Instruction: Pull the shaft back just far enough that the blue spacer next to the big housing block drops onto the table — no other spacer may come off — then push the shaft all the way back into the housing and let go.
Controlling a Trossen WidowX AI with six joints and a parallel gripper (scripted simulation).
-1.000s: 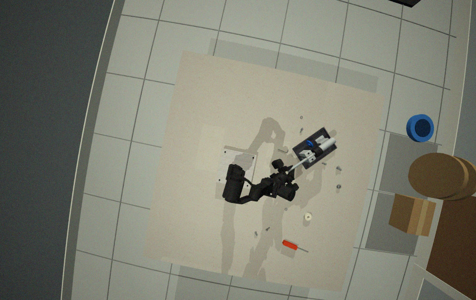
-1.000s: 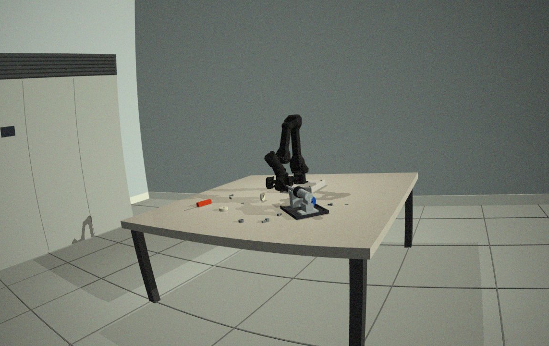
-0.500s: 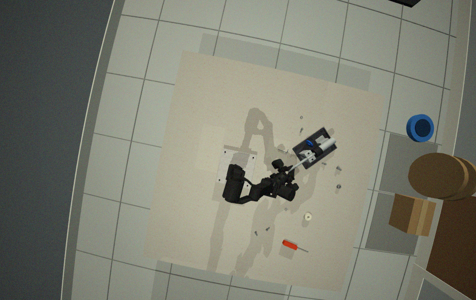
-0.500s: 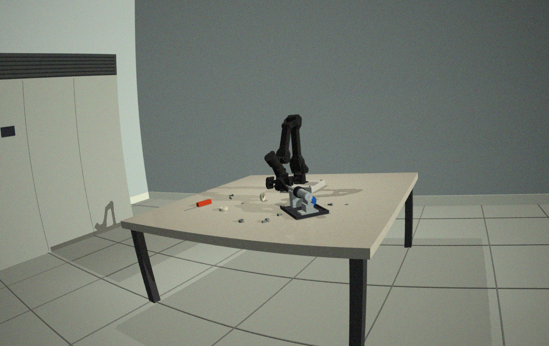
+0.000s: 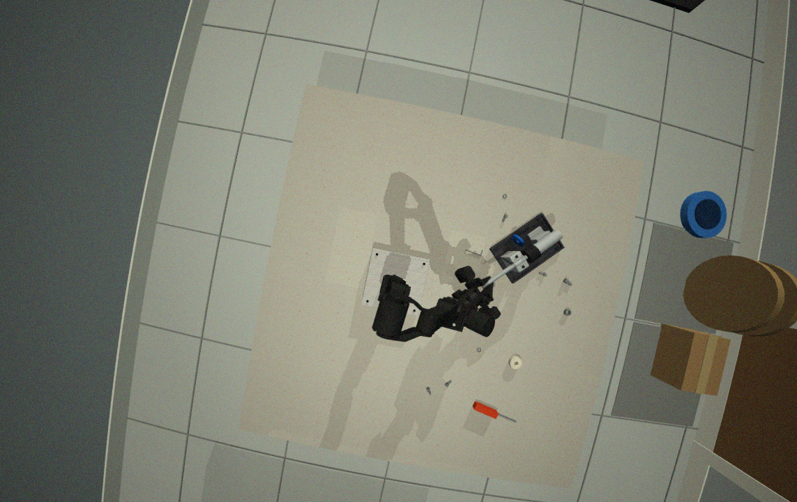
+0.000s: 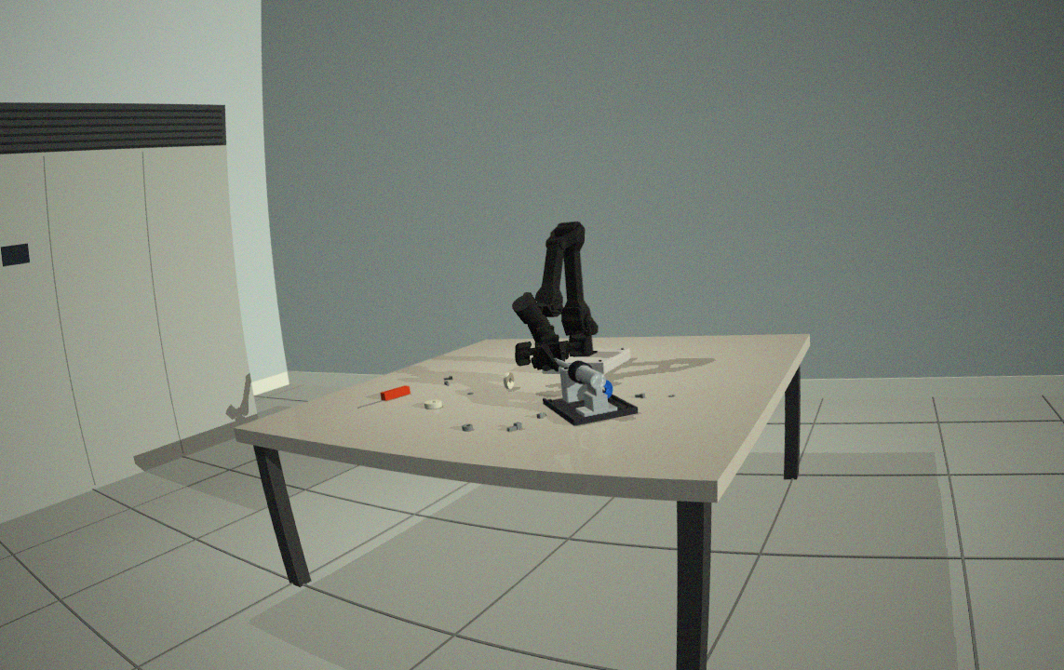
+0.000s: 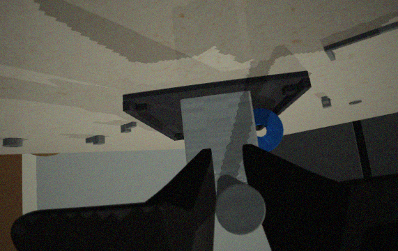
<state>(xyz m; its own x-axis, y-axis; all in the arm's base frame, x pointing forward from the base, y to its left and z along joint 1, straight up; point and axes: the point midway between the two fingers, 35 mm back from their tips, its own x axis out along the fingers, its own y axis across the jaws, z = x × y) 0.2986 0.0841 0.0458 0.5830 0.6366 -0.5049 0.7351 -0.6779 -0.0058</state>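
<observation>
Right now my gripper tip is 5 cm to the right of the grey shaft, 4 cm short of it and 2 cm below it. From my gripper tip the other things lie so: white ring: 28 cm to the right, 19 cm ahead, 5 cm below; blue spacer: 15 cm to the left, 8 cm ahead, 3 cm below.
</observation>
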